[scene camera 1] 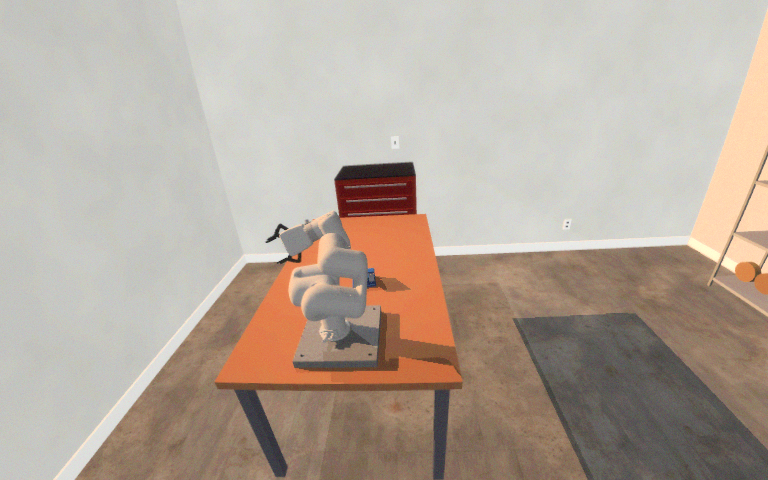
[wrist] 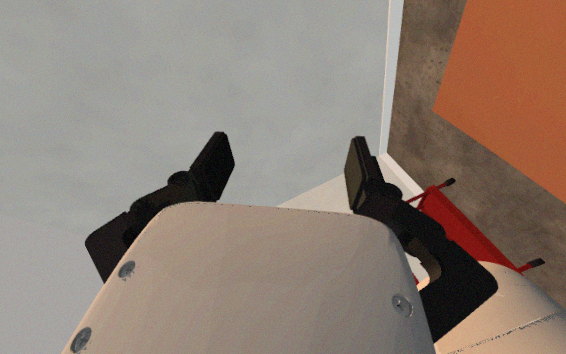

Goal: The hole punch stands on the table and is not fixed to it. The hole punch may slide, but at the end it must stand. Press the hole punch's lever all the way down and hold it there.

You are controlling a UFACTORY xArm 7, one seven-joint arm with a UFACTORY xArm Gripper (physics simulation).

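Where they show: gripper, fingertip midpoint: (scene camera 1: 272,252) (wrist: 287,150); arm's base, link origin: (scene camera 1: 335,330).
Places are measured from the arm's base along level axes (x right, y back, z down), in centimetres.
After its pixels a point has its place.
The blue hole punch (scene camera 1: 371,277) @(z 0.0, x 8.0, y -39.5 cm) stands on the orange table (scene camera 1: 396,243) @(z 3.6, x 15.7, y -84.8 cm) (wrist: 520,75) @(z 3.6, x -28.4, y 11.4 cm), right beside the arm's elbow in the scene view. The arm hides its left part, and the lever's position is too small to tell. The hole punch does not show in the wrist view. My gripper (scene camera 1: 271,251) @(z -32.8, x -22.7, y -5.6 cm) (wrist: 287,150) @(z -32.8, x -22.7, y -5.6 cm) is open and empty. It is at the far left, out past the table's left edge and well away from the hole punch, with its fingers pointing left toward the wall.
The arm stands on a grey base plate (scene camera 1: 339,356) @(z 0.1, x 5.6, y 13.6 cm) at the near end of the table. A red drawer cabinet (scene camera 1: 376,192) stands behind the table's far end. A dark mat (scene camera 1: 623,373) lies on the floor at the right, and a shelf rack (scene camera 1: 741,220) stands at the right edge.
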